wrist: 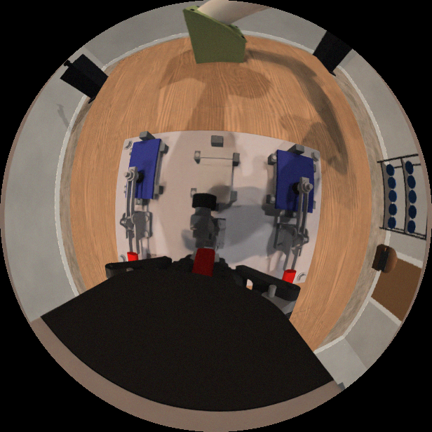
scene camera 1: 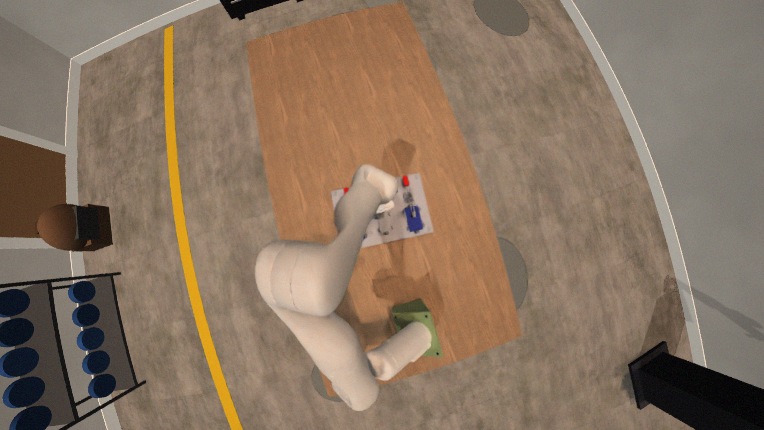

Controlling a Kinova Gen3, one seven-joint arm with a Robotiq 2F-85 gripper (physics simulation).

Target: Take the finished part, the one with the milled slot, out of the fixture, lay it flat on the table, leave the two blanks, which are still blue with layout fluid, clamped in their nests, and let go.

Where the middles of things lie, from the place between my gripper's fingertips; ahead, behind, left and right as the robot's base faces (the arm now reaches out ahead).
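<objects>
The fixture plate [scene camera 1: 398, 220] sits 60 mm behind my gripper, 40 mm below it and 10 mm to the left of it. Toggle clamp arm [wrist: 200, 222]: 40 mm above my gripper, 10 mm to the left of it, 50 mm behind it. As for the finished part [wrist: 214, 169], my gripper is 20 mm above it, 10 mm to the right of it and 100 mm past it.
</objects>
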